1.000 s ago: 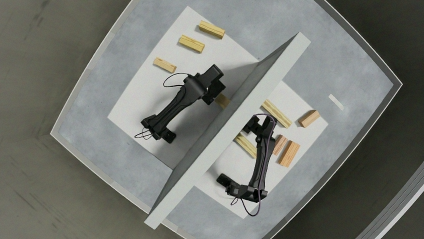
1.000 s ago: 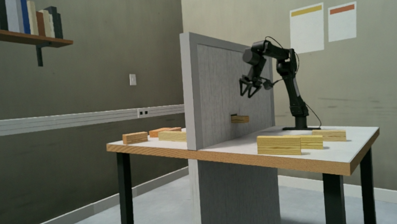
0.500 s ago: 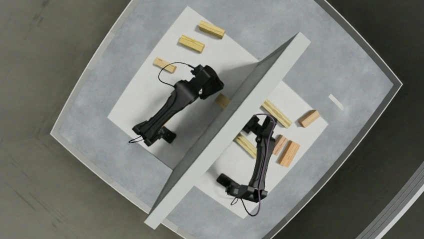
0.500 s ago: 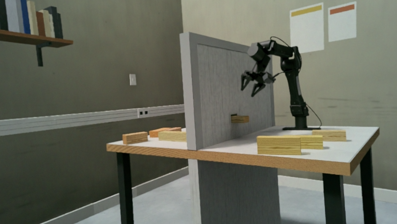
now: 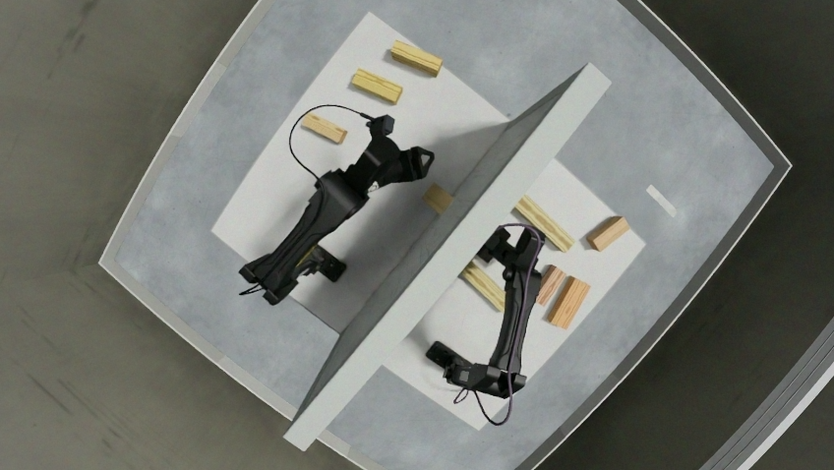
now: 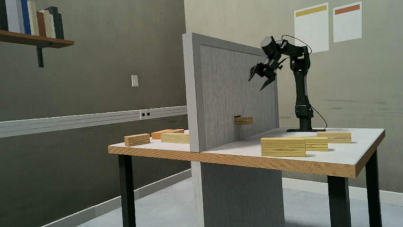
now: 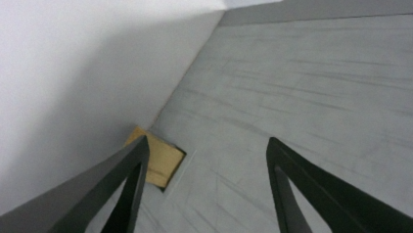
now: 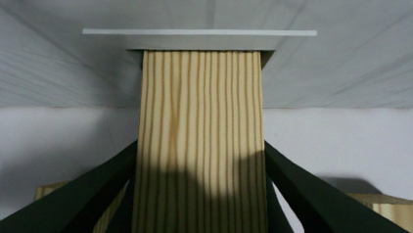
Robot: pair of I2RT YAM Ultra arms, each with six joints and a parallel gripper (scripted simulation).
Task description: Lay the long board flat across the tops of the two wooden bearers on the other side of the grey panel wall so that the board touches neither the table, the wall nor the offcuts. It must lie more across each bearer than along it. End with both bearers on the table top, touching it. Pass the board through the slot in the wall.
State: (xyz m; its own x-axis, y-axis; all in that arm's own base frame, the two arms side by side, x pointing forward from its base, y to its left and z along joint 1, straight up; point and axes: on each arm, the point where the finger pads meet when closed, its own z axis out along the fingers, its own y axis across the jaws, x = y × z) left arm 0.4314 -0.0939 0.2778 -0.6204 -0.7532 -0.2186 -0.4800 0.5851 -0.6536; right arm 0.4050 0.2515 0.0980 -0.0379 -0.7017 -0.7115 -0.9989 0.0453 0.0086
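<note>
Now: the long board right at my right hand. Round my right hand: offcut (370 mm to the right, 270 mm ahead, 70 mm below); then wooden bearer (160 mm to the right, 150 mm ahead, 70 mm below).
</note>
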